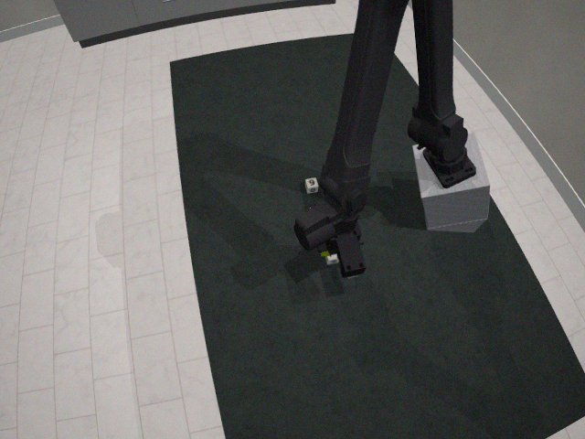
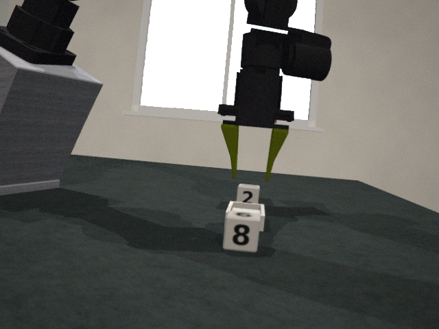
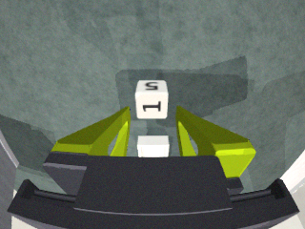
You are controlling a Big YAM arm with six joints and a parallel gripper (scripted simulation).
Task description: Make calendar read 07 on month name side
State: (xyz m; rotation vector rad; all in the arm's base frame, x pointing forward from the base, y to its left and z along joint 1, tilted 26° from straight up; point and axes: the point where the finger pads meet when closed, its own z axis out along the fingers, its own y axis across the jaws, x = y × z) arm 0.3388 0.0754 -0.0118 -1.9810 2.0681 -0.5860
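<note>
My hand is 10 mm past the small white tray, 110 mm to the left of it and 40 mm above it.
</note>
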